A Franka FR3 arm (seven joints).
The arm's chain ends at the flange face. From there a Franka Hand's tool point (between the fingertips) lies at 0.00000 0.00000 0.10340 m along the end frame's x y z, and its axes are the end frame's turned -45 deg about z.
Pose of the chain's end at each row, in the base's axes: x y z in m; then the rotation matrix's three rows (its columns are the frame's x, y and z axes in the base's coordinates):
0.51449 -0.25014 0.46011; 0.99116 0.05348 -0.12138; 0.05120 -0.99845 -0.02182; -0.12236 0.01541 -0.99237
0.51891 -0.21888 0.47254; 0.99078 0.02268 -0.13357; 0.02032 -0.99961 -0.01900; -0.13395 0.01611 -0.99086
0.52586 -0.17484 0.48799; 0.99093 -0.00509 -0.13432; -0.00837 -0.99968 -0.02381; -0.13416 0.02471 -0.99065
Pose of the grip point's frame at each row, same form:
0.50194 -0.25240 0.35750; 0.66304 0.73867 -0.12138; 0.74221 -0.66981 -0.02182; -0.09742 -0.07563 -0.99237
0.50510 -0.22084 0.37009; 0.68455 0.71662 -0.13357; 0.72120 -0.69246 -0.01900; -0.10611 -0.08333 -0.99086
0.51197 -0.17730 0.38556; 0.70429 0.69709 -0.13432; 0.70096 -0.71280 -0.02381; -0.11234 -0.07739 -0.99065

